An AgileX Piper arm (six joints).
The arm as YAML. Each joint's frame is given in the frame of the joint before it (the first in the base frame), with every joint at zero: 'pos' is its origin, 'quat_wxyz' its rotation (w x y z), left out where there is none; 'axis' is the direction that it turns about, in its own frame. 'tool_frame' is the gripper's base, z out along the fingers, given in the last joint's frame.
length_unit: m
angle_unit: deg
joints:
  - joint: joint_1
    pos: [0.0, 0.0, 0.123]
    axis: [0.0, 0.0, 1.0]
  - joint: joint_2
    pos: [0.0, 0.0, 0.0]
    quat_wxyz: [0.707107, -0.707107, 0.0, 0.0]
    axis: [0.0, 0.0, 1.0]
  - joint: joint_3
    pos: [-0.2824, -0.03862, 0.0]
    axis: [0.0, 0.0, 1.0]
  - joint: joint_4
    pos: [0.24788, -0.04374, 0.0]
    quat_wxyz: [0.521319, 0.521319, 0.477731, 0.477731]
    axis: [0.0, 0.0, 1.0]
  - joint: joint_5
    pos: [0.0, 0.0, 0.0]
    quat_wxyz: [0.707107, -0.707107, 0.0, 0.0]
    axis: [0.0, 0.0, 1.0]
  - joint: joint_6
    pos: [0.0, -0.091, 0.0]
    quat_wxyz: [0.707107, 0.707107, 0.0, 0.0]
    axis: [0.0, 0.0, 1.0]
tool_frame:
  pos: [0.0, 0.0, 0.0]
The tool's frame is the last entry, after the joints.
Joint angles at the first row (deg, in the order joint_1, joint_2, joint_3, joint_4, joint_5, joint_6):
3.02 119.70 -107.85 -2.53 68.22 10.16
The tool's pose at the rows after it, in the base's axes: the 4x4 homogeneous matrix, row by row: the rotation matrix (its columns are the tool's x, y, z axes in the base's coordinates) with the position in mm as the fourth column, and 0 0 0 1 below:
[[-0.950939, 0.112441, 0.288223, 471.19], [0.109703, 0.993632, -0.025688, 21.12], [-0.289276, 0.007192, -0.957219, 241.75], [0, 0, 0, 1]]
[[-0.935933, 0.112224, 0.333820, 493.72], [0.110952, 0.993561, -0.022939, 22.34], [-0.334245, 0.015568, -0.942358, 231.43], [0, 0, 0, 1]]
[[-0.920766, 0.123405, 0.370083, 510.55], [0.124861, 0.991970, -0.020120, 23.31], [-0.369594, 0.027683, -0.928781, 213.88], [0, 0, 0, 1]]
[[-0.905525, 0.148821, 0.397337, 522.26], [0.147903, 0.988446, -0.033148, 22.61], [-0.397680, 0.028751, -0.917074, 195.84], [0, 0, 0, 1]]
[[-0.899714, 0.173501, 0.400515, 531.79], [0.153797, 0.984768, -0.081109, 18.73], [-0.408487, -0.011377, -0.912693, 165.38], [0, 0, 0, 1]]
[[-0.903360, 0.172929, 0.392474, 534.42], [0.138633, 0.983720, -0.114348, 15.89], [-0.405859, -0.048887, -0.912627, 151.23], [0, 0, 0, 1]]
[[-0.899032, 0.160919, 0.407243, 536.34], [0.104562, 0.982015, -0.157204, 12.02], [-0.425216, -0.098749, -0.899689, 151.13], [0, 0, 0, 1]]
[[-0.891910, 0.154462, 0.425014, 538.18], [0.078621, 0.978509, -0.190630, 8.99], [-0.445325, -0.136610, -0.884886, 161.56], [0, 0, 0, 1]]
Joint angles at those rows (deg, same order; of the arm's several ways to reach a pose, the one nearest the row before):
3.02 125.08 -114.37 -2.53 67.65 10.15
3.02 130.36 -121.27 -2.53 66.51 10.23
3.02 134.61 -124.95 -2.53 63.71 11.10
3.02 137.79 -126.68 -3.55 60.63 13.03
3.02 141.53 -126.96 -6.98 57.18 15.45
3.02 143.16 -126.96 -9.34 56.23 16.04
3.02 143.41 -127.16 -12.50 55.51 16.03
3.02 143.18 -128.80 -14.80 56.41 15.69

